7 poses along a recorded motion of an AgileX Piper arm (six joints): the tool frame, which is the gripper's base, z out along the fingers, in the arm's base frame.
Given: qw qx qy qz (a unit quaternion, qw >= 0); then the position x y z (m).
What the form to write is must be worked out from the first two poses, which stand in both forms.
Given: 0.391, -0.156, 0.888, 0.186, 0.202, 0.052, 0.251
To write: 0.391, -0.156, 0.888, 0.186, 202, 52, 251
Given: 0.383, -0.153, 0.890, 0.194, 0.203, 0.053, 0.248
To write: 0.383, -0.153, 0.890, 0.194, 203, 53, 248
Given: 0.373, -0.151, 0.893, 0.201, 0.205, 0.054, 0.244
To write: 0.373, -0.151, 0.893, 0.201, 205, 54, 244
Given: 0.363, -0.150, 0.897, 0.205, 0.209, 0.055, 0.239
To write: 0.363, -0.150, 0.897, 0.205, 209, 55, 239
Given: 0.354, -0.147, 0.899, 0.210, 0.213, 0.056, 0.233
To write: 0.354, -0.147, 0.899, 0.210, 213, 56, 233
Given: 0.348, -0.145, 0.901, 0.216, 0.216, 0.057, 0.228
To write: 0.348, -0.145, 0.901, 0.216, 216, 57, 228
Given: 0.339, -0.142, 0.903, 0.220, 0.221, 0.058, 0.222
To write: 0.339, -0.142, 0.903, 0.220, 221, 58, 222
